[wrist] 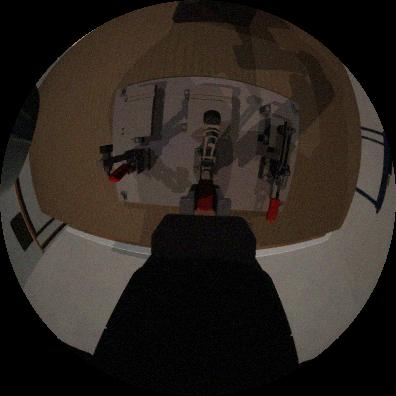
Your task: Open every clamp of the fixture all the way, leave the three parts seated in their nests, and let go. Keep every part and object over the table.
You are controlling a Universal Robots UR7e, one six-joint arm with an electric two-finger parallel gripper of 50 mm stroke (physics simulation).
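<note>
My gripper is shut on the red handle of the middle clamp. That clamp's arm and black tip rise toward the camera, above the middle part, a flat grey block. The left clamp has its arm swung out past the plate's left edge, clear of the left part; its red handle slants beside it. The right clamp has its arm reaching over the right nest and its red handle pointing toward the near edge. The right part is dark and hard to make out.
The grey fixture plate lies on the wooden table. The table's near edge runs behind my gripper body. Blue bars stand beyond the table at the right. A dark rounded shape shows at the far left. Shadows cross the plate and table.
</note>
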